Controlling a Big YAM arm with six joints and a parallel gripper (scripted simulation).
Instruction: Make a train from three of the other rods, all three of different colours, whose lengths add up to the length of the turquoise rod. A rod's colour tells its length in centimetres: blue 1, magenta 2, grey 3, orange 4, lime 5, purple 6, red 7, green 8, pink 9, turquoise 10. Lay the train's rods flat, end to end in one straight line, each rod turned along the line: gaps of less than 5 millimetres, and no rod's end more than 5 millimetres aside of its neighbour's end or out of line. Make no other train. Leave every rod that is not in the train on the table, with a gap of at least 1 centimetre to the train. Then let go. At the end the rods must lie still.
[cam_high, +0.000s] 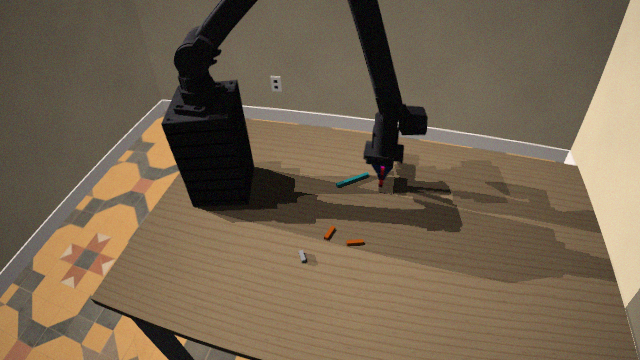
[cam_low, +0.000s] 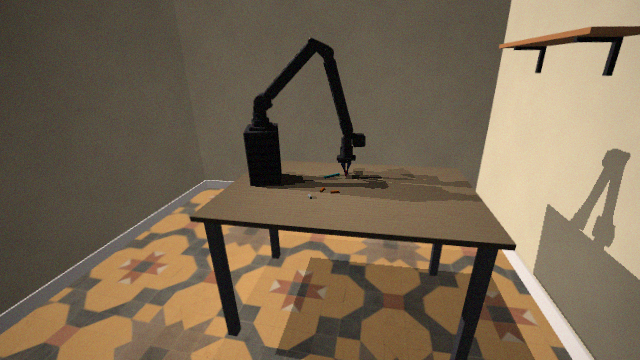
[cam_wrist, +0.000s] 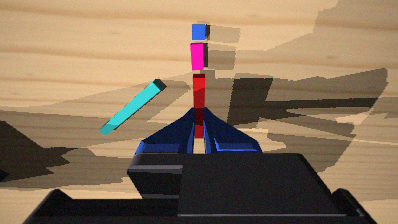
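The red rod lies 10 mm below my hand. Also, from my hand: magenta rod: 50 mm to the left, 20 mm below; turquoise rod: 80 mm behind, 10 mm to the right, 20 mm below; blue rod: 70 mm to the left, 20 mm below.
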